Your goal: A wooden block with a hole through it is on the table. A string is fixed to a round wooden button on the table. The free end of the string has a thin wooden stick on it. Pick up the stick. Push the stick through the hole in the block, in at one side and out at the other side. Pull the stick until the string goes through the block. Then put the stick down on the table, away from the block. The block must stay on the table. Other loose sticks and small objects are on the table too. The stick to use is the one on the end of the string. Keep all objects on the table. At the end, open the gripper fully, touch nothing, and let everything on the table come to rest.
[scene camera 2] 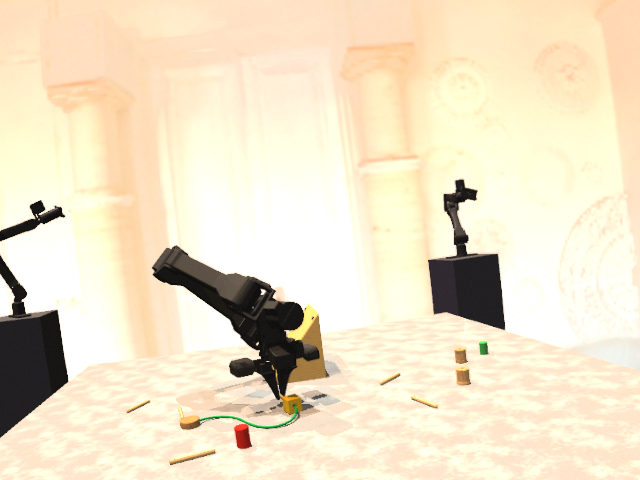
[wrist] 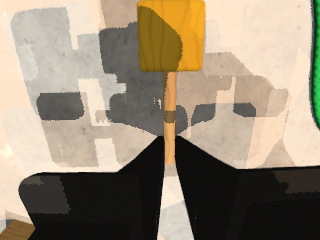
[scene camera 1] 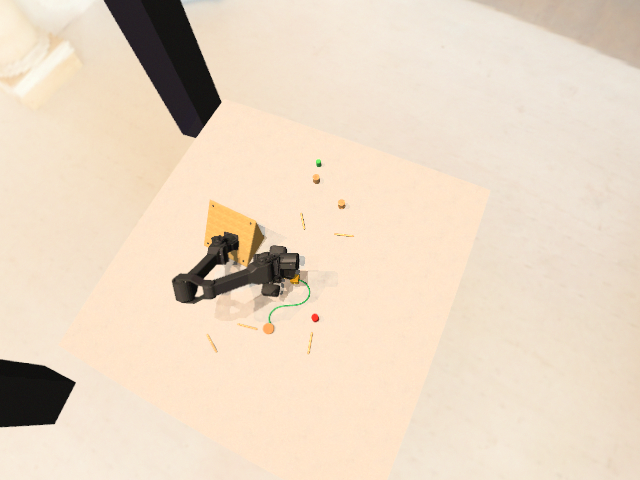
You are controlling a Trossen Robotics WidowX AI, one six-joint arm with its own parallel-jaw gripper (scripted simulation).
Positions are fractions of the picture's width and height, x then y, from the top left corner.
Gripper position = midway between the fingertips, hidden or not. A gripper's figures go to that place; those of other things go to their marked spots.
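Labels:
My gripper (wrist: 0.53,0.59) is 0.11 m from the lens, and a thin wooden stick (wrist: 0.53,0.32) is 0.09 m from the lens.

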